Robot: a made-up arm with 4 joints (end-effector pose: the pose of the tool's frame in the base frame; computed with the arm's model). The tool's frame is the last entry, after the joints.
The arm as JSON. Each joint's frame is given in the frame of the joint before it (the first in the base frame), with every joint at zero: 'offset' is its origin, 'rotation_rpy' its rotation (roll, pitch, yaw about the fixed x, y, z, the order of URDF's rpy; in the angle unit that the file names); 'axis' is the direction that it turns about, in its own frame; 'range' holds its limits. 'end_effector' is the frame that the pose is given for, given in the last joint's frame.
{
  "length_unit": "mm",
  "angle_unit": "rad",
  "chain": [
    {
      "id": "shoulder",
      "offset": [
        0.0,
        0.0,
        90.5
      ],
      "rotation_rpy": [
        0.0,
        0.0,
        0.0
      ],
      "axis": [
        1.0,
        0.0,
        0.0
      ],
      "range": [
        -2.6,
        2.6
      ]
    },
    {
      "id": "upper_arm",
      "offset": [
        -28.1,
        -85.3,
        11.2
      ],
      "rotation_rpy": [
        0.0,
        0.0,
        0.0
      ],
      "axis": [
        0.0,
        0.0,
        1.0
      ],
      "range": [
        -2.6,
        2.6
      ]
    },
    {
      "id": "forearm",
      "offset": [
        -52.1,
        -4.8,
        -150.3
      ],
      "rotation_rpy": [
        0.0,
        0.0,
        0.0
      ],
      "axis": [
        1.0,
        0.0,
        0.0
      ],
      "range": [
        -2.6,
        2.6
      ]
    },
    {
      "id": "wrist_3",
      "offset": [
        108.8,
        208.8,
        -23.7
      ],
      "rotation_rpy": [
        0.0,
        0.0,
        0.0
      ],
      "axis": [
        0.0,
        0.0,
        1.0
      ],
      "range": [
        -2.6,
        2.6
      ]
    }
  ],
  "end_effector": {
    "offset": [
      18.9,
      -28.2,
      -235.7
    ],
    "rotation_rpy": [
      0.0,
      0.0,
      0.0
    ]
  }
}
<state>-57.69 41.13 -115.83 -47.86</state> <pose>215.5 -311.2 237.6 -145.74 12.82 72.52</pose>
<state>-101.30 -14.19 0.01 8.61</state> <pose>93.0 -404.2 101.2 -101.34 -5.47 1.10</pose>
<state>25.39 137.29 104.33 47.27</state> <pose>-227.5 -204.4 128.9 79.32 -63.84 148.35</pose>
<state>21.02 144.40 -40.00 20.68</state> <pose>-81.1 151.2 -343.5 -57.99 5.48 157.28</pose>
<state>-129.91 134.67 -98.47 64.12</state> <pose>116.6 -357.9 149.0 49.42 -15.15 -102.73</pose>
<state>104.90 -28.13 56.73 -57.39</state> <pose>155.9 85.3 286.4 -163.82 27.28 73.17</pose>
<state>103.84 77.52 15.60 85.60</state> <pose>-284.9 304.4 227.2 -107.06 -12.13 -160.40</pose>
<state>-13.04 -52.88 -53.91 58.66</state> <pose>-45.6 -310.9 -311.5 -52.52 40.34 -20.26</pose>
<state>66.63 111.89 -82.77 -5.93</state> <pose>167.2 348.8 17.6 -129.91 -63.17 142.64</pose>
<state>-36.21 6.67 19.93 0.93</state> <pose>18.0 -48.2 -272.4 -16.03 4.19 6.29</pose>
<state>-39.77 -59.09 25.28 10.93</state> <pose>247.5 -199.5 -127.0 -5.03 -33.01 -39.02</pose>
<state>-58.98 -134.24 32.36 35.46</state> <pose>125.3 -401.3 267.1 67.61 -72.38 -135.85</pose>
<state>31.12 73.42 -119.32 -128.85</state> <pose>299.2 -34.3 -160.0 107.91 -19.08 -125.18</pose>
